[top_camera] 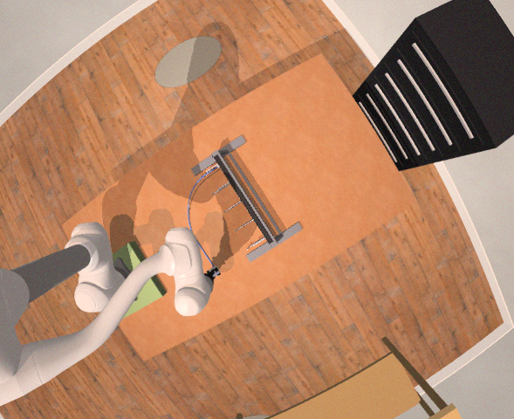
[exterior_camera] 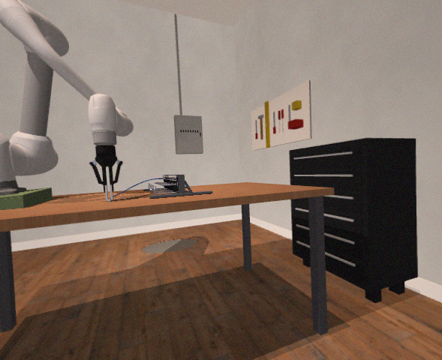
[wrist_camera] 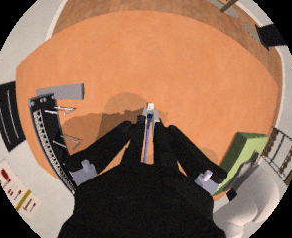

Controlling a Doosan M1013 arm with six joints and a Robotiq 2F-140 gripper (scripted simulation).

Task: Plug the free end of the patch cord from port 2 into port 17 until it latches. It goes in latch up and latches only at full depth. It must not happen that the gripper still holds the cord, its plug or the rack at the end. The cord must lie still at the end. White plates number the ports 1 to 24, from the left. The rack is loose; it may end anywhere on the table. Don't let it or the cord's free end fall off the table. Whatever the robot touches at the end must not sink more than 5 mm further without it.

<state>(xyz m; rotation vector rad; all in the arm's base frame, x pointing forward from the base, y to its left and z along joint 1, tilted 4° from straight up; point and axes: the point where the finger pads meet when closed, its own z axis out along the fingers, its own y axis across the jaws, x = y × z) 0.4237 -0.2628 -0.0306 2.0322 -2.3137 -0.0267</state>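
The pale plug lies 3 cm below my hand and 1 cm to the right of it.
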